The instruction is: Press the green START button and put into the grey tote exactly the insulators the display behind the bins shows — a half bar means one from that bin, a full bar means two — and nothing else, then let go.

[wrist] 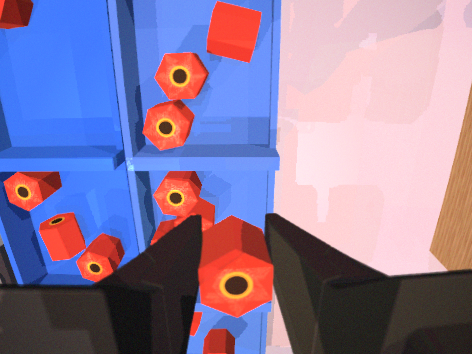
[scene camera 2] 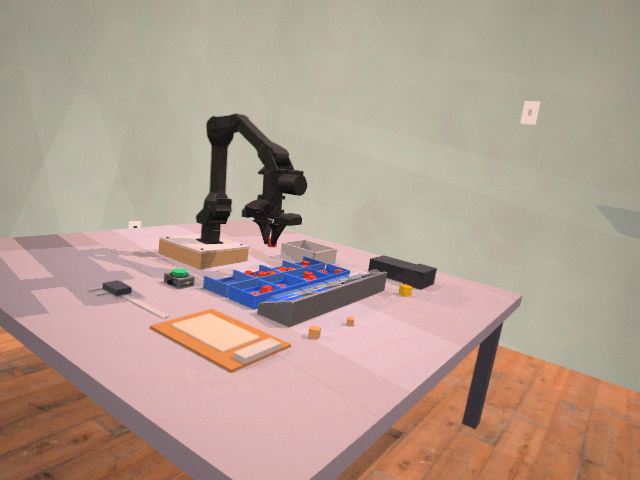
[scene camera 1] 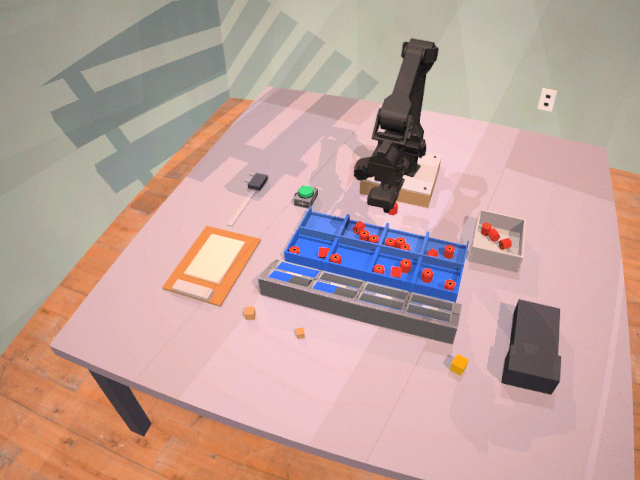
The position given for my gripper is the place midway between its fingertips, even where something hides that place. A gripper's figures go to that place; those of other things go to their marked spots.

Labels:
My gripper (scene camera 2: pixel 269 245): 136 cm from the lens. A grey display bar (scene camera 2: pixel 289 312) is 104 cm from the lens. A grey tote (scene camera 2: pixel 294 251) is 159 cm from the lens. The marked spots on the grey display bar and the grey tote are 57 cm apart.

